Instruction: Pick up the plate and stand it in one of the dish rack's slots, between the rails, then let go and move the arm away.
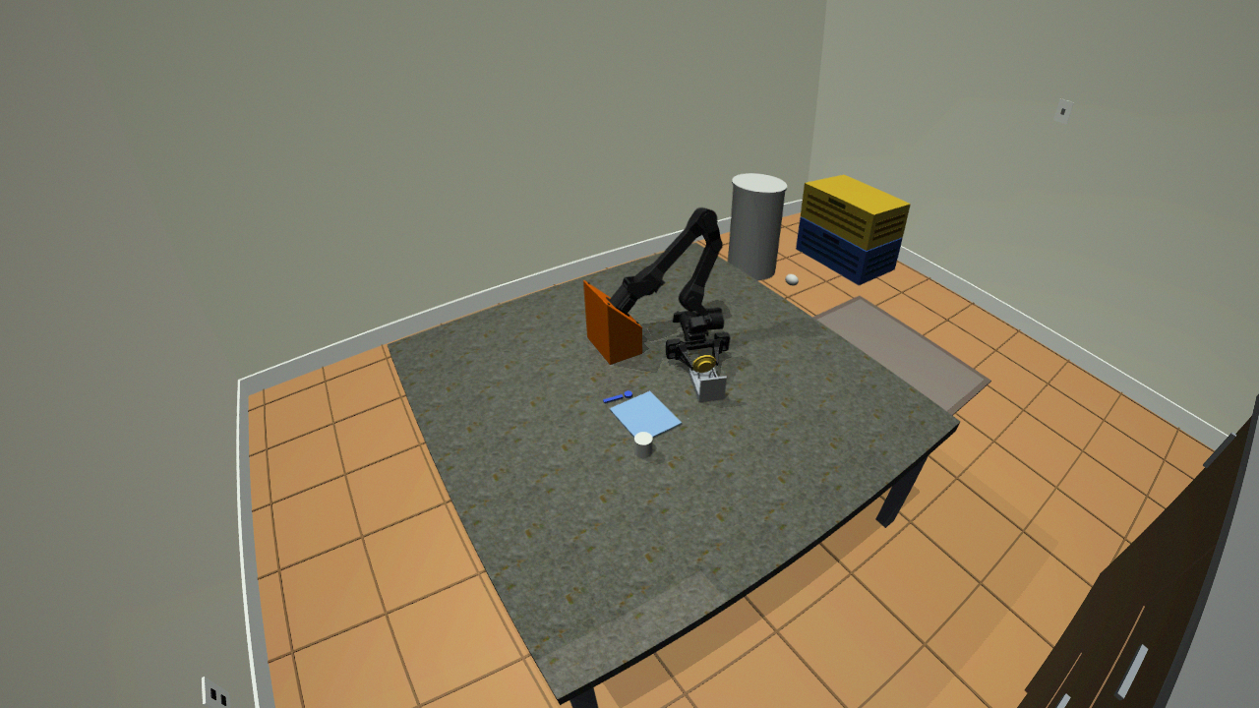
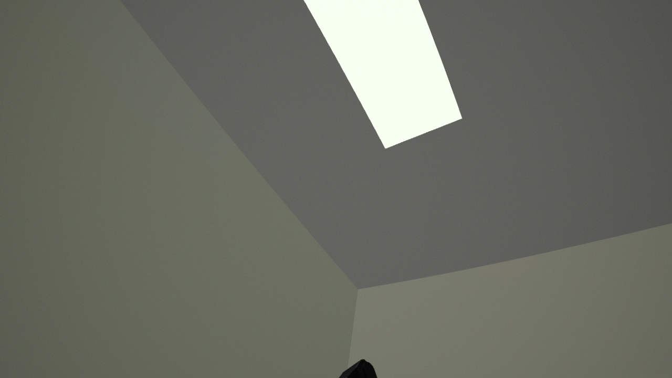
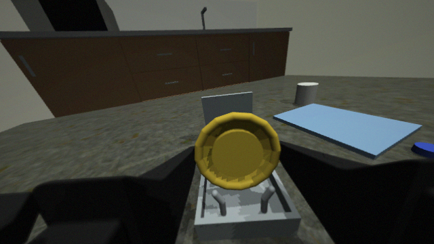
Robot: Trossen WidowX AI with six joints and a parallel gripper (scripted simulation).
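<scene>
My gripper tip is now 1 cm past the yellow plate. Round my gripper tip: white cup: 16 cm ahead, 29 cm to the right, 3 cm below; grey dish rack: 2 cm ahead, 1 cm to the right, 3 cm below; blue spoon: 5 cm behind, 24 cm to the right, 5 cm below.
</scene>
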